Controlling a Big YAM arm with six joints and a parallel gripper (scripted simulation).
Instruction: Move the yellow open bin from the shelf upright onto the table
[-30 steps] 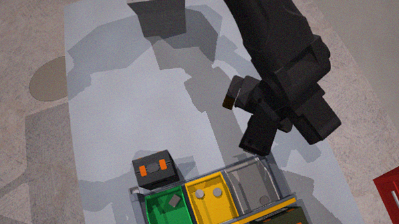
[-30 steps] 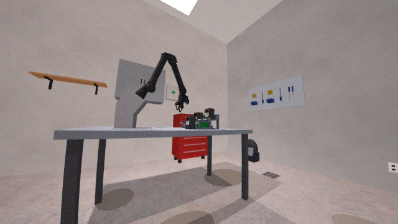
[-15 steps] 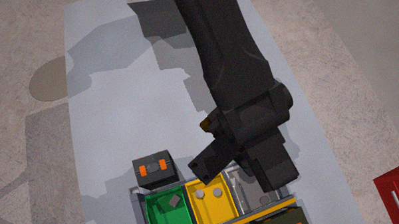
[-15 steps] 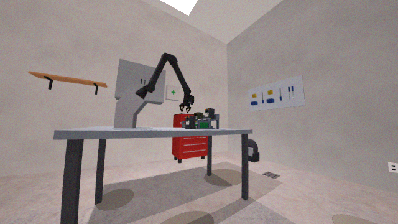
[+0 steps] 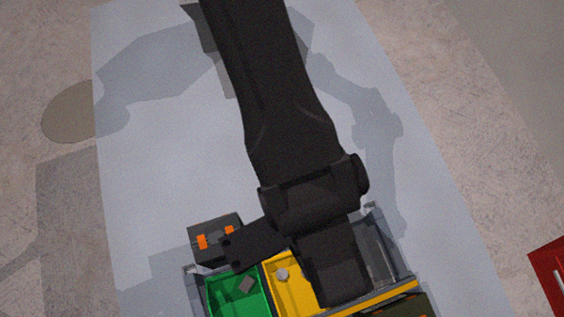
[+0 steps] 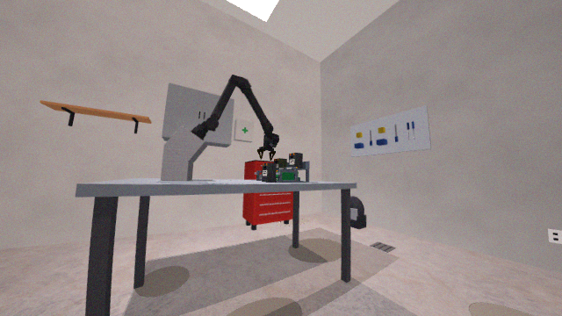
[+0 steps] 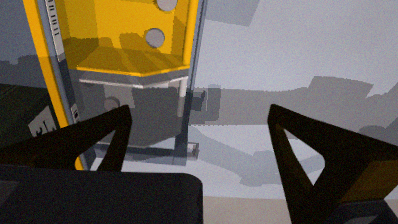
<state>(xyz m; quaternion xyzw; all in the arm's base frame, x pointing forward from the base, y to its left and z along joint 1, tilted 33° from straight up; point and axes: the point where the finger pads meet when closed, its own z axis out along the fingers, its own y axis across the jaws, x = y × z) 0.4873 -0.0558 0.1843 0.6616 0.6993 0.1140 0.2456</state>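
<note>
Right now the yellow bin is 13 cm below my hand, 9 cm ahead of it and 4 cm to the right of it. Also, from my hand: green bin 15 cm to the right, 13 cm below, 7 cm ahead; then grey bin 13 cm below, 10 cm ahead, 7 cm to the left.
</note>
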